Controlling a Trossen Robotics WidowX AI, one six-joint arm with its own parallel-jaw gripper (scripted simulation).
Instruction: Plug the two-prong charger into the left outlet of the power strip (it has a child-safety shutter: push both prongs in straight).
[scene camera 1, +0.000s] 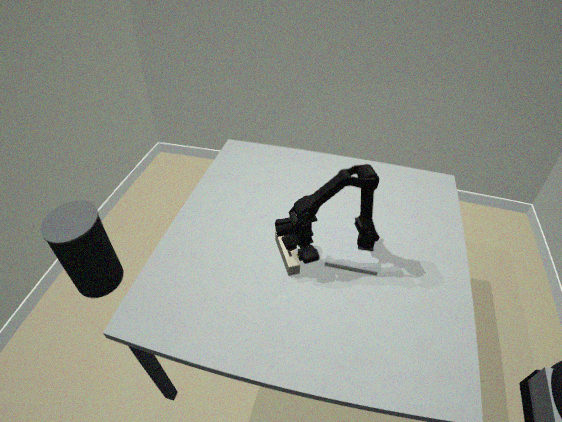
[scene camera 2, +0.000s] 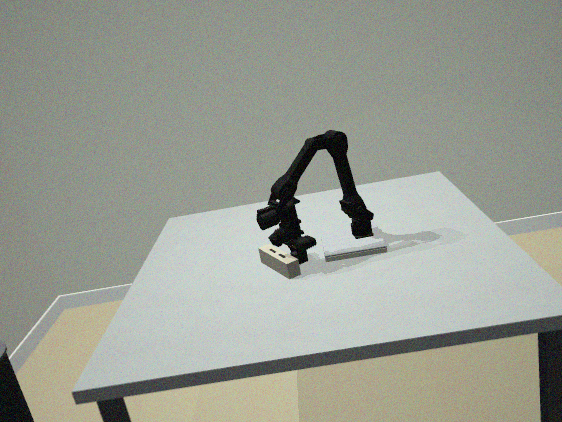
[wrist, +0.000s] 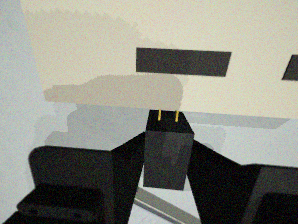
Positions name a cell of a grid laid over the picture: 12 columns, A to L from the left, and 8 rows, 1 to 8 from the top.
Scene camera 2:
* my gripper: G5
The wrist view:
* my gripper: G5
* two-prong charger: G5, held by my gripper
